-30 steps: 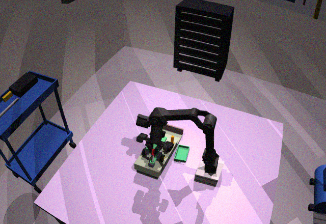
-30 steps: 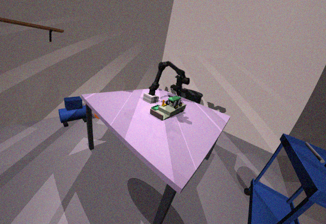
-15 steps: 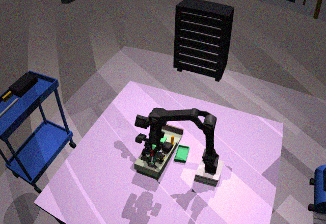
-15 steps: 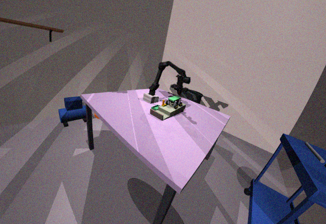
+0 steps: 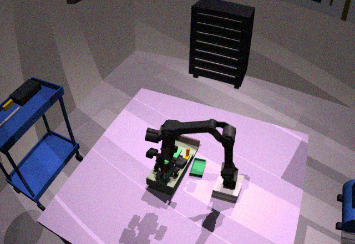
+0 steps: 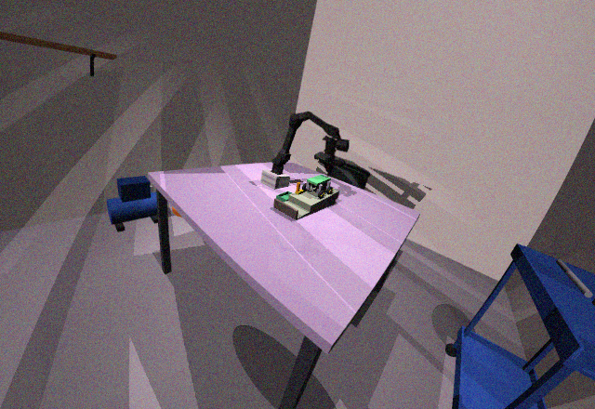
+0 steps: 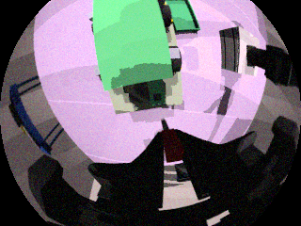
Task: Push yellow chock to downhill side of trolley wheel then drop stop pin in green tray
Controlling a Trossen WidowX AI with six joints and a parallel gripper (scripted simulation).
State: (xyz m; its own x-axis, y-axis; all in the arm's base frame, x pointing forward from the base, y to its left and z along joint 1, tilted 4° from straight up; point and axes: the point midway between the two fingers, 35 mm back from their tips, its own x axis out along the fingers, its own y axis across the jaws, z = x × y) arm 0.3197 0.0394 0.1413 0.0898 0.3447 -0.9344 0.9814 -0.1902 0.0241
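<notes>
The green tray is 200 mm to the right of my gripper tip, 180 mm below it and 140 mm behind it. The rest, counted from my gripper tip: green-topped trolley: 120 mm to the right, 70 mm below; red-headed stop pin: right at my gripper tip; grey ramp block: 130 mm to the right, 130 mm below.
</notes>
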